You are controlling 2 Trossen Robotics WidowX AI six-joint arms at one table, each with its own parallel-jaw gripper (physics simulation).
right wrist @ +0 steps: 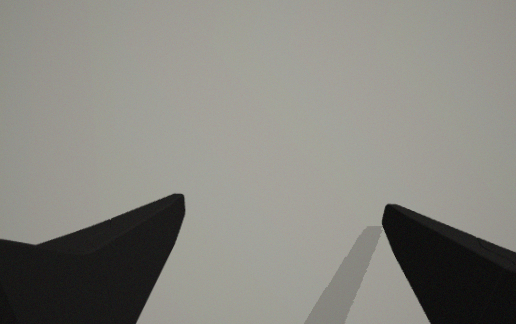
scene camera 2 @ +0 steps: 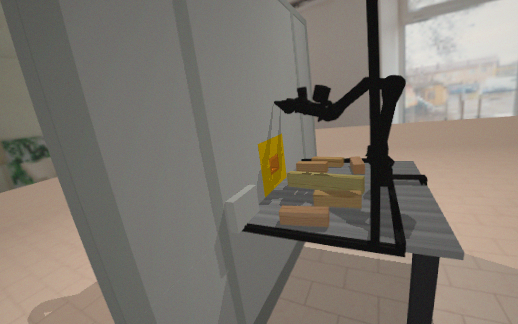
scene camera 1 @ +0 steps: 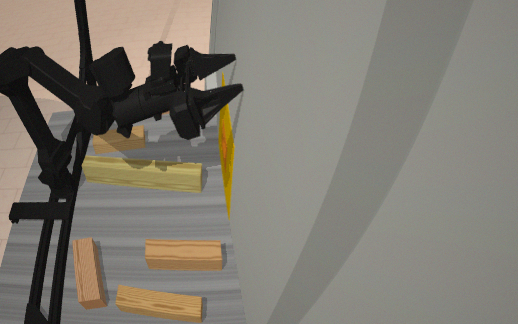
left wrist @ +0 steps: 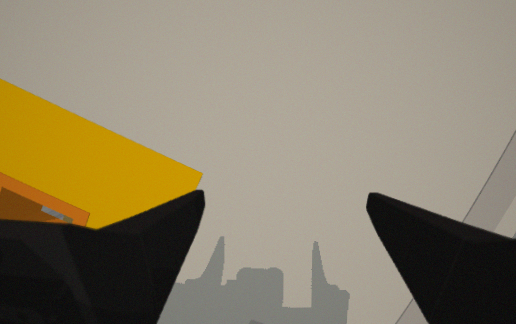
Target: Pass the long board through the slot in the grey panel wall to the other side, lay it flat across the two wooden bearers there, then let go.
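Frame: origin at the left arm's base, x ahead, y left, z up, level; metres.
Where they show: left gripper, between the fingertips: (left wrist: pixel 285 199); right gripper, between the fingertips: (right wrist: pixel 283 208) (scene camera 2: pixel 277 101) (scene camera 1: pixel 238 70); right arm's base, origin of its link: (scene camera 2: pixel 382 183) (scene camera 1: pixel 63 188).
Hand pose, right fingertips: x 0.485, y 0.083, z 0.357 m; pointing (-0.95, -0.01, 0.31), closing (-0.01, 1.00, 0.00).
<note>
Things, the pixels of their top centre, and the offset from my right fingertips. "spot": a spot on its surface instead.
- long yellowish board, centre of its top: (scene camera 1: pixel 137 164) (scene camera 2: pixel 322 174) 0.208 m ahead, 0.114 m right, 0.314 m down
- block, centre of its top: (scene camera 2: pixel 303 209) 0.206 m ahead, 0.392 m right, 0.332 m down
- pale upright piece, a spot on its surface: (scene camera 2: pixel 241 207) spot: 0.027 m ahead, 0.461 m right, 0.310 m down
The long yellowish board (scene camera 1: pixel 142 175) (scene camera 2: pixel 326 182) lies on the grey table beside the grey panel wall (scene camera 1: pixel 310 100) (scene camera 2: pixel 235 100), one end towards it. The slot shows as a dark opening with an orange rim inside a yellow square (scene camera 1: pixel 227 165) (scene camera 2: pixel 267 181) (left wrist: pixel 125 160) on the wall. My right gripper (scene camera 1: pixel 239 72) (scene camera 2: pixel 276 103) (right wrist: pixel 283 208) is open and empty, high above the table near the wall, above the yellow square. My left gripper (left wrist: pixel 285 199) is open and empty, facing the wall, with the yellow square at the left of its wrist view. The two bearers cannot be made out.
Several short wooden blocks lie around the board, among them one (scene camera 1: pixel 183 255) near the wall and one (scene camera 1: pixel 90 272) at the lower left. A block (scene camera 2: pixel 304 216) lies at the front in scene camera 2. A pale upright piece (scene camera 2: pixel 241 207) stands against the wall. A black frame post (scene camera 2: pixel 373 125) rises beside the right arm.
</note>
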